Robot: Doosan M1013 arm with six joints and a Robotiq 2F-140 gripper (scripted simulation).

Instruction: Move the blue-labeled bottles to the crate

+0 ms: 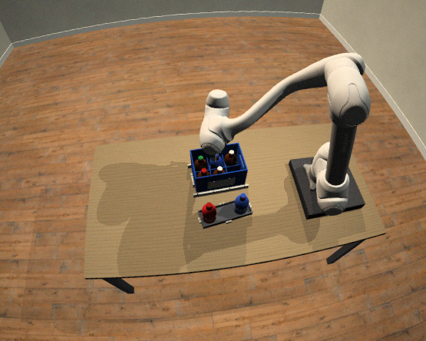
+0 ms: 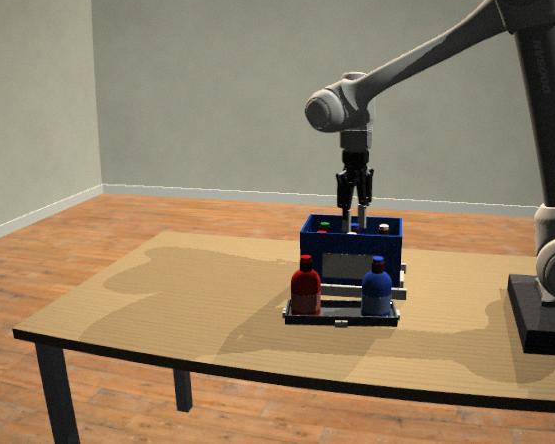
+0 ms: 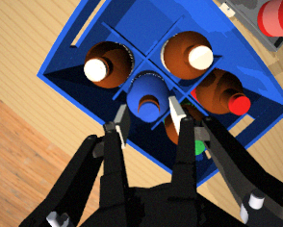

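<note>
The blue crate is 1 cm behind my hand, 4 cm to the left of it and 9 cm below it. Also, from my hand: dark tray (3 cm behind, 28 cm to the left, 17 cm below); then red-labeled bottle (6 cm ahead, 29 cm to the left, 9 cm below).
</note>
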